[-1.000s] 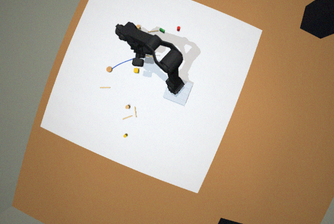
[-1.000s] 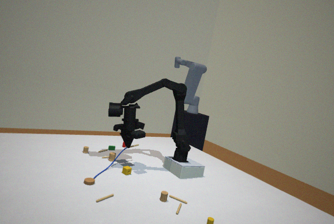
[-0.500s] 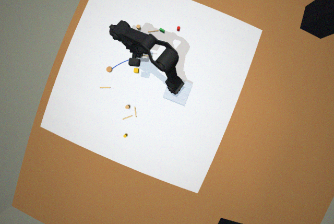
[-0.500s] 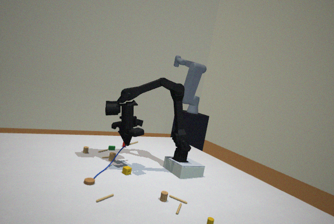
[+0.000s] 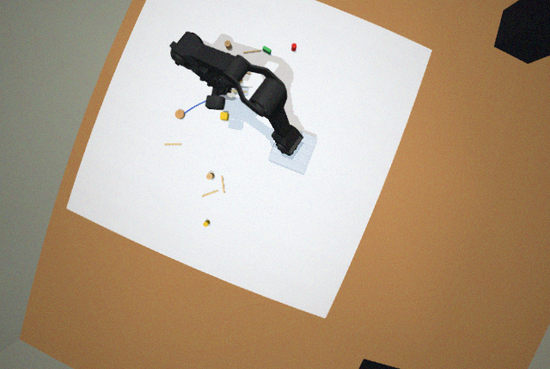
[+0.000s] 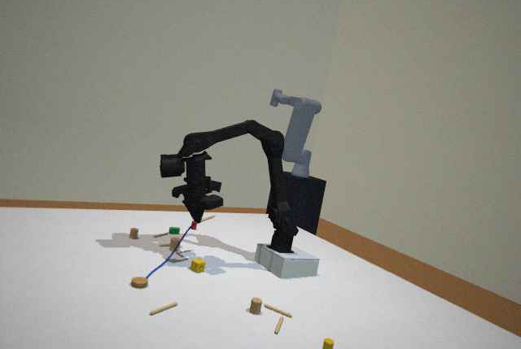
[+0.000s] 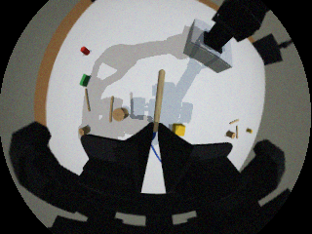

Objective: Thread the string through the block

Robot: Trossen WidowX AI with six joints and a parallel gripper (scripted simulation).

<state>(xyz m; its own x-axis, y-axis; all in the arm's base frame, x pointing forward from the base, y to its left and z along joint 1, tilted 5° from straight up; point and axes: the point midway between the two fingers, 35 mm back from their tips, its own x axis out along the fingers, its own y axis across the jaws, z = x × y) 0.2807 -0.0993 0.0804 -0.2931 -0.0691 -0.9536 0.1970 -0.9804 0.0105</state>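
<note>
My gripper tip is now 10 cm above the tan wooden block, 9 cm to the left of it and 2 cm short of it. From my gripper tip the other things lie so: yellow cube 10 cm below, 8 cm to the left, 2 cm ahead; then thin wooden stick 1 cm behind, 1 cm above; then green piece 25 cm to the right, 11 cm below, 4 cm behind.
</note>
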